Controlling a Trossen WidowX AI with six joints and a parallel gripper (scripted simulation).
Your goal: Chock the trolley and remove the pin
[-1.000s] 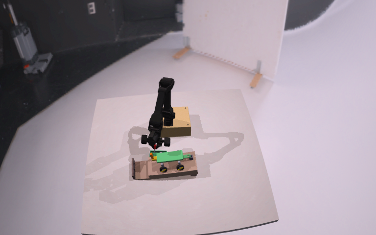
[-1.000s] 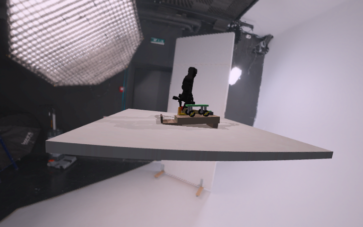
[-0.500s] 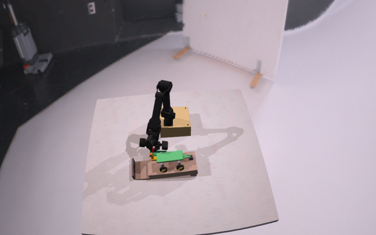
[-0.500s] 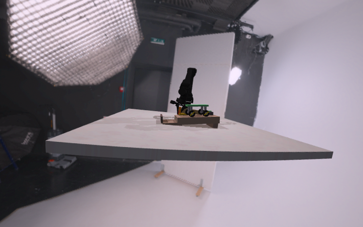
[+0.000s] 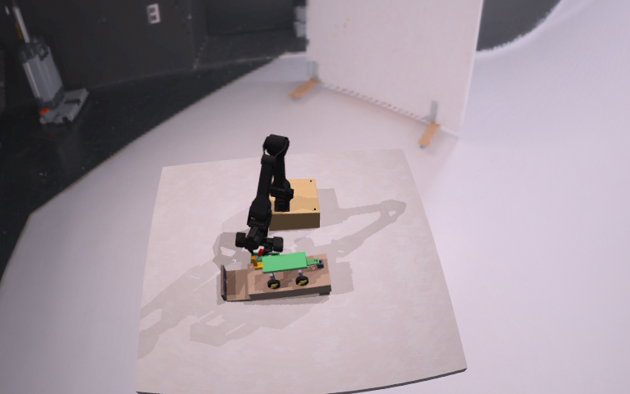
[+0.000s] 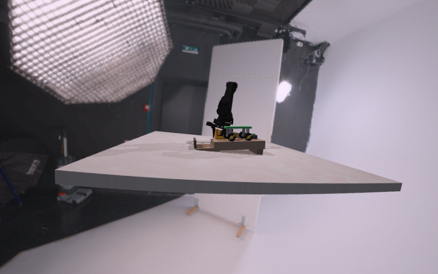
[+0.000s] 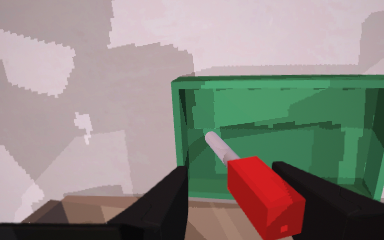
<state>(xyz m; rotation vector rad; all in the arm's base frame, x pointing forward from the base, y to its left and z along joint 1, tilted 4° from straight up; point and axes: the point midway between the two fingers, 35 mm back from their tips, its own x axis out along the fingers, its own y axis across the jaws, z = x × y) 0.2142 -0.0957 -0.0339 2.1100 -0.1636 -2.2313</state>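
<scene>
My gripper tip is now 6 cm above the green tray and 3 cm to the right of it. Also, from my gripper tip: yellow chock 7 cm ahead, 3 cm above, 2 cm to the left; then red-headed stop pin right at my gripper tip; then ramp 12 cm to the left, 12 cm ahead.
</scene>
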